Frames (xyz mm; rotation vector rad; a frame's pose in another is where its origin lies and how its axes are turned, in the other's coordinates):
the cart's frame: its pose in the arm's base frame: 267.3 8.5 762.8 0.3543 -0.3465 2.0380
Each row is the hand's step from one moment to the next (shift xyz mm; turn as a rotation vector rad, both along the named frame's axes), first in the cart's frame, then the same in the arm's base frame.
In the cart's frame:
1: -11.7 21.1 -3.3 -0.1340 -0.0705 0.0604
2: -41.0 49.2 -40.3 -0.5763 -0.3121 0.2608
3: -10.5 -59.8 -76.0 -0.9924 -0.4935 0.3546
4: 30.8 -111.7 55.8 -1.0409 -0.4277 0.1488
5: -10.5 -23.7 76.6 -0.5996 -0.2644 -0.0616
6: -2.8 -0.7 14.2 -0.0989 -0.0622 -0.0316
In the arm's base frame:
1: -13.6 -17.8 -9.6 0.1301 -0.0978 0.0099
2: -28.7 -39.8 -57.6 0.5673 -0.4169 0.0442
3: 49.7 48.7 -68.0 0.9283 -0.7016 -0.0147
4: 90.2 54.5 73.7 0.8712 -0.6910 -0.2284
5: 33.7 -27.1 68.3 0.5024 -0.3327 -0.2648
6: 3.4 -7.4 12.0 0.0970 -0.0380 -0.0615

